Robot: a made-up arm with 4 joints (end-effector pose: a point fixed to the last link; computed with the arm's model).
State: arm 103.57 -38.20 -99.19 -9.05
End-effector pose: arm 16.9 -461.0 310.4 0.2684 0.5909 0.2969 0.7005
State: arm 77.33 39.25 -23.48 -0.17
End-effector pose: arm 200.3 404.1 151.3 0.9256 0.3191 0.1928 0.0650
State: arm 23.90 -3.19 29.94 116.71
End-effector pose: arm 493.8 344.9 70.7 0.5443 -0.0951 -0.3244 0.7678
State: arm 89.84 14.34 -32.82 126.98
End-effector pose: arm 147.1 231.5 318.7 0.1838 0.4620 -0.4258 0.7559
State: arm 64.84 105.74 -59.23 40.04
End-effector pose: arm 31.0 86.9 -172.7 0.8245 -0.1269 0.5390 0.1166
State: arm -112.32 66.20 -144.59 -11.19
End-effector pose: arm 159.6 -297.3 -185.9 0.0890 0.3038 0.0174 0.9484
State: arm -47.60 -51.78 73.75 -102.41
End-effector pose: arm 706.6 429.9 215.4 0.4838 0.4857 -0.3530 -0.6368
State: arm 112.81 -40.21 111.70 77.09
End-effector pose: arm 695.4 -415.2 175.4 0.6039 0.3066 -0.4911 -0.5478
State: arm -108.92 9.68 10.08 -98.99
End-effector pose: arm 495.6 -354.4 -49.9 0.3878 -0.5222 -0.6804 -0.3376
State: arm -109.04 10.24 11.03 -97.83
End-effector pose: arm 500.5 -355.0 -47.0 0.3931 -0.5278 -0.6793 -0.3247
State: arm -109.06 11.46 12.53 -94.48
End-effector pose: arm 507.6 -357.1 -42.5 0.4043 -0.5462 -0.6704 -0.2977
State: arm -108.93 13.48 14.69 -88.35
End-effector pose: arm 516.5 -361.1 -35.8 0.4207 -0.5805 -0.6498 -0.2525
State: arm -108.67 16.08 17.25 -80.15
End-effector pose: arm 525.2 -366.7 -27.1 0.4363 -0.6255 -0.6172 -0.1935
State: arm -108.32 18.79 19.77 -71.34
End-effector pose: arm 531.9 -372.6 -17.2 0.4460 -0.6720 -0.5765 -0.1310
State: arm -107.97 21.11 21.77 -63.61
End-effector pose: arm 535.5 -377.9 -7.7 0.4486 -0.7107 -0.5363 -0.0776
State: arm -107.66 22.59 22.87 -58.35
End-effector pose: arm 536.2 -381.5 -1.2 0.4477 -0.7358 -0.5063 -0.0439
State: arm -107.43 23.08 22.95 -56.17
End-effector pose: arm 534.4 -383.4 0.7 0.4470 -0.7460 -0.4925 -0.0337
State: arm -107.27 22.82 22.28 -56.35
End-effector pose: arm 531.2 -384.0 -1.2 0.4476 -0.7457 -0.4919 -0.0410
